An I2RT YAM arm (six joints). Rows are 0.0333 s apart.
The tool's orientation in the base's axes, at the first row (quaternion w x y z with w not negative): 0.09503 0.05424 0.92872 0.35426
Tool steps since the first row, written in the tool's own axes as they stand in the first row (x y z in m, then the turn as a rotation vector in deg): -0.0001 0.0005 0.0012 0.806 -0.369 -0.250; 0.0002 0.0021 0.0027 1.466 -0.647 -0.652; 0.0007 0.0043 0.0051 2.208 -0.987 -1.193; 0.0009 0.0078 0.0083 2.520 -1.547 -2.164; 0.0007 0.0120 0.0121 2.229 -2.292 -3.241; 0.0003 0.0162 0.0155 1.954 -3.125 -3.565; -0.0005 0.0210 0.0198 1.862 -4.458 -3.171; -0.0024 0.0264 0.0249 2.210 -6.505 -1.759; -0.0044 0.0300 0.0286 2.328 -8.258 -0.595
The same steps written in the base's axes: 0.0004 0.0011 -0.0005 -0.853 -0.301 -0.175; 0.0005 0.0033 -0.0006 -1.593 -0.657 -0.158; 0.0006 0.0066 -0.0010 -2.445 -1.135 -0.093; 0.0012 0.0113 -0.0010 -2.976 -2.128 0.200; 0.0023 0.0169 -0.0009 -2.949 -3.428 0.529; 0.0036 0.0221 -0.0005 -2.778 -4.303 0.247; 0.0054 0.0283 -0.0004 -2.648 -5.054 -0.919; 0.0086 0.0353 -0.0002 -2.753 -5.602 -3.367; 0.0114 0.0401 -0.0002 -2.676 -6.131 -5.406
